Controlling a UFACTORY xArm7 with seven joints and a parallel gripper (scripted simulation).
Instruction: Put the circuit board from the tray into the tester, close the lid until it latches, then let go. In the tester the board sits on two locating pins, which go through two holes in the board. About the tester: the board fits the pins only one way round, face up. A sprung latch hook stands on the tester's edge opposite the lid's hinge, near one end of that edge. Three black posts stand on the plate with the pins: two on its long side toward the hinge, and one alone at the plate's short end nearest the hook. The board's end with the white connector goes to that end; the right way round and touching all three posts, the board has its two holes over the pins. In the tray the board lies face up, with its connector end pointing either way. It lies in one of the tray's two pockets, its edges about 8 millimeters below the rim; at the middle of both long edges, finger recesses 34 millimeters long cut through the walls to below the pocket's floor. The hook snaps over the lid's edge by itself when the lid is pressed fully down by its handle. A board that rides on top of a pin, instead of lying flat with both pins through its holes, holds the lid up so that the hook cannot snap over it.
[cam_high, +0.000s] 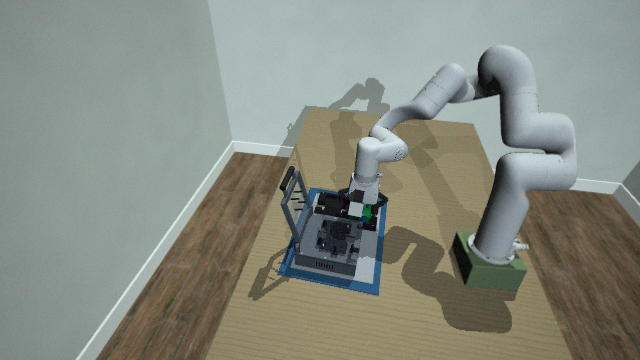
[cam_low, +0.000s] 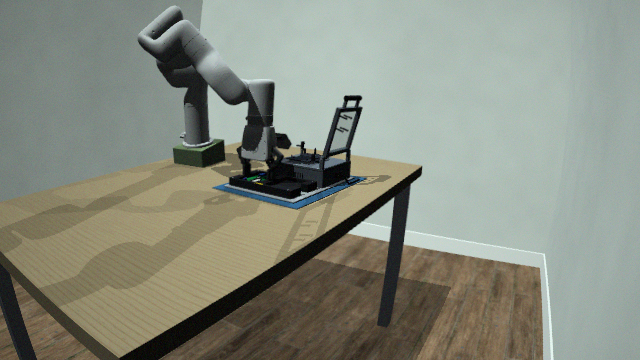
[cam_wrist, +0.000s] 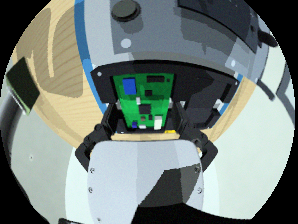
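Now: the green circuit board 1 cm below my hand. Round my hand: lid (21 cm ahead, 14 cm to the left, 15 cm above); then tester plate (9 cm ahead, 16 cm to the left, 4 cm above).
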